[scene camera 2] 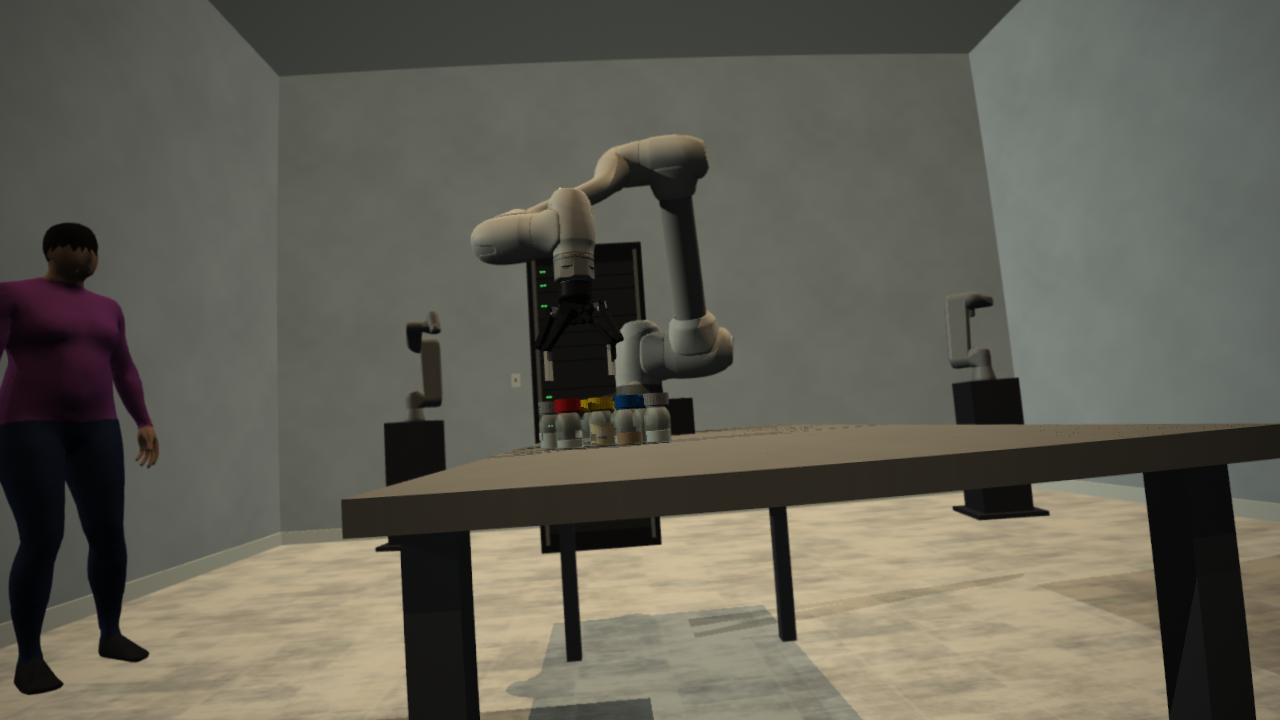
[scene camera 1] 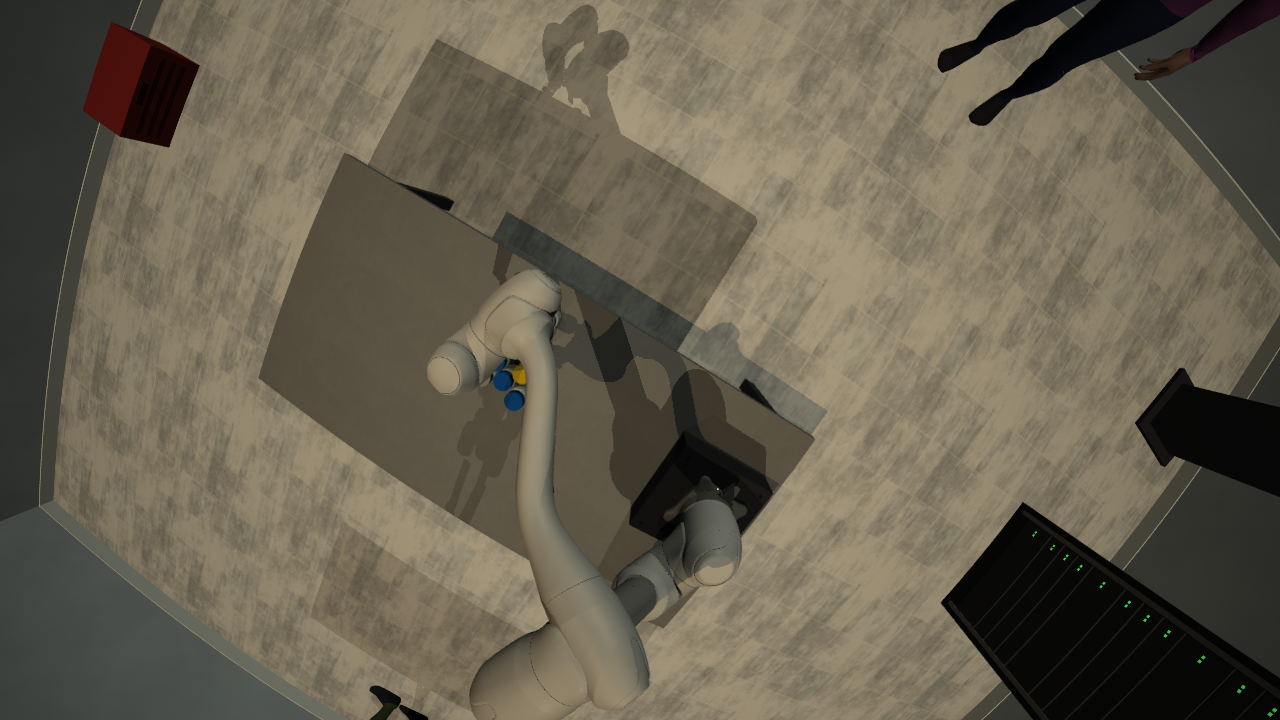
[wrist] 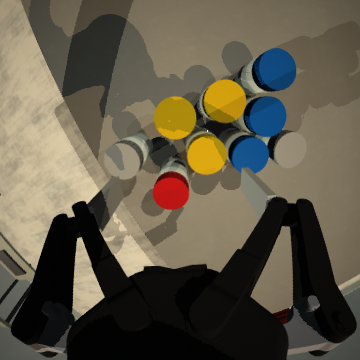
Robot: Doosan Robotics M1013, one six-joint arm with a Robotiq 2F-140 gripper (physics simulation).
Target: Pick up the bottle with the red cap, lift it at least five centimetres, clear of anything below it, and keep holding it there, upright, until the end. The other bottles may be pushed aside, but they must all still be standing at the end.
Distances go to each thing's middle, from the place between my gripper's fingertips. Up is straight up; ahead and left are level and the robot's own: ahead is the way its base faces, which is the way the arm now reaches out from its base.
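Labels:
With the yellow-capped bottle (scene camera 2: 601, 421), my hand is 10 cm above it, 4 cm to the right of it and 1 cm past it. The red-capped bottle (wrist: 170, 191) is 10 cm below my hand, 3 cm ahead of it and 2 cm to the right of it.

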